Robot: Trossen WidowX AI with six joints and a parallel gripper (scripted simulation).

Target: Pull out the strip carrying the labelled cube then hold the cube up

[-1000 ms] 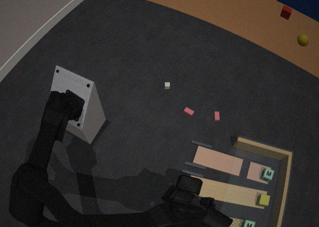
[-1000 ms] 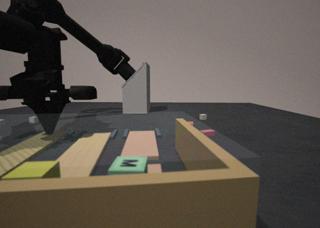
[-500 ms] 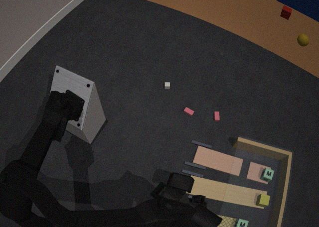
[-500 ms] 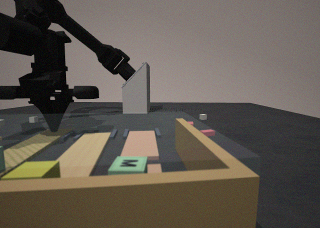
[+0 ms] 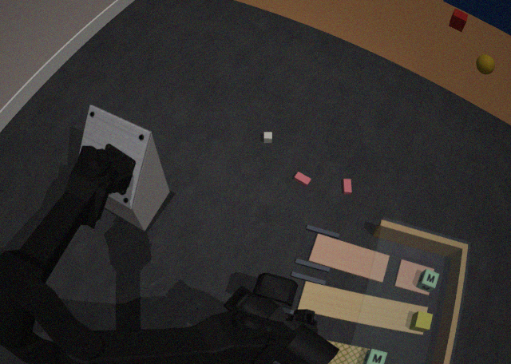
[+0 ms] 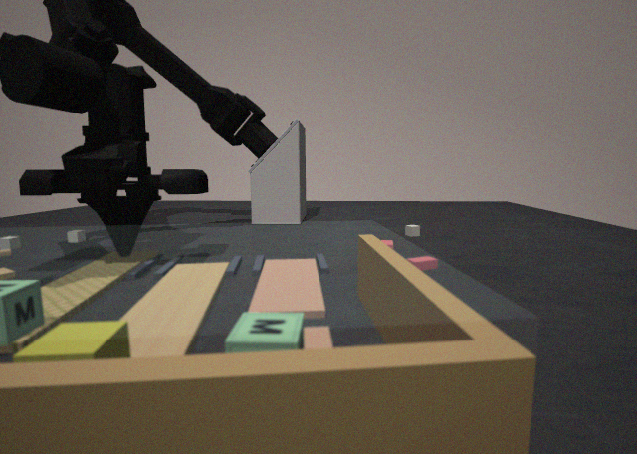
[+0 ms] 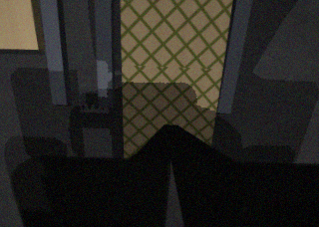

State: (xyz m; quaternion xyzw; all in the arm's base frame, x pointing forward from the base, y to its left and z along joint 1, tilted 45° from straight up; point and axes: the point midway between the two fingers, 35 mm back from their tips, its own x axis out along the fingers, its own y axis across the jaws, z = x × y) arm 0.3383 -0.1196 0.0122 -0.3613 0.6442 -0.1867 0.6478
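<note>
The green cross-hatched strip is 9 cm ahead of my gripper tip and 2 cm to the left of it.
</note>
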